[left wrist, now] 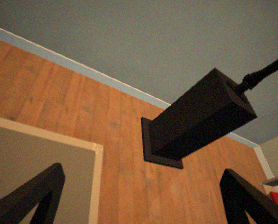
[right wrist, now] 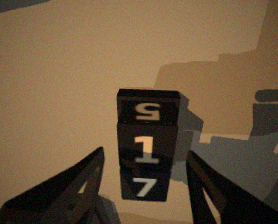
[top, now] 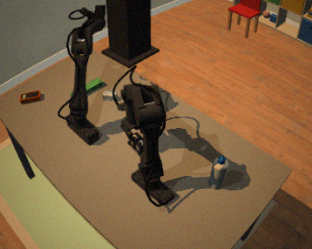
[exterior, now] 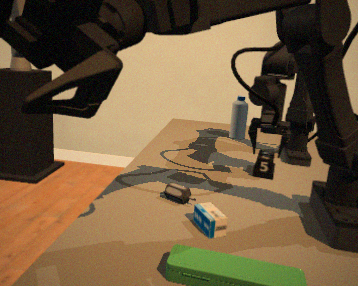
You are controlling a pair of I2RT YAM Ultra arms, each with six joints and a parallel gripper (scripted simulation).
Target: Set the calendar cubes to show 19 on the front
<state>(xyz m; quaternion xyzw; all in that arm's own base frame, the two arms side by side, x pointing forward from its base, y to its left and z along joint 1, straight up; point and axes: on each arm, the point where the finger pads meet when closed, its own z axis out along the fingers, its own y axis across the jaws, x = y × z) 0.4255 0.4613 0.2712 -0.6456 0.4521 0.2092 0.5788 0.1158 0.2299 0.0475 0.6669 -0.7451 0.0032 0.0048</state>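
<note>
My right hand is 10 mm past the black cube, 40 mm to the left of it and 30 mm above it. Round my right hand: blue-and-white box 130 mm ahead, 340 mm to the left, 50 mm below; green box 90 mm ahead, 490 mm to the left, 50 mm below; dark grey object 200 mm ahead, 240 mm to the left, 50 mm below.
</note>
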